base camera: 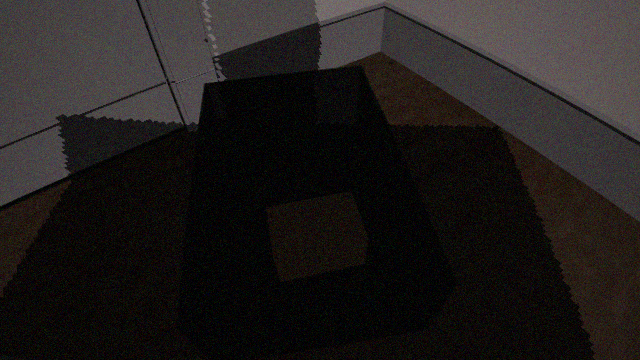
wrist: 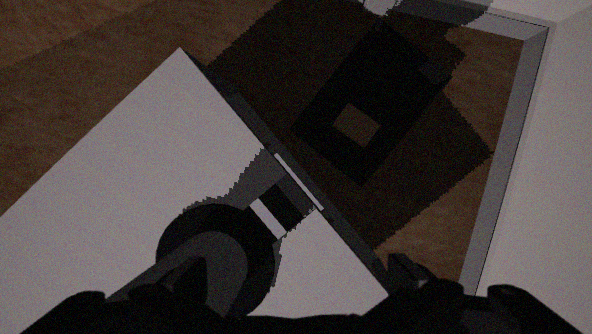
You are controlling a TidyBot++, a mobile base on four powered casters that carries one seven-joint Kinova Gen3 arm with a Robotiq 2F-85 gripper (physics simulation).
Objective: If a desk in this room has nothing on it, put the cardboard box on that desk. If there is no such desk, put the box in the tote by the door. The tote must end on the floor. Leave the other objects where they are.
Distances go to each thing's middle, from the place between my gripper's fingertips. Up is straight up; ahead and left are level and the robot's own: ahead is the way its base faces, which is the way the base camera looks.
Now: the dark rectangular tote (base camera: 263, 141) 62 cm below my hand, 19 cm ahead of it and 4 cm to the left of it. From my hand the other things lie so: brown cardboard box (base camera: 308, 237) (64 cm below, 15 cm ahead, 2 cm to the left).
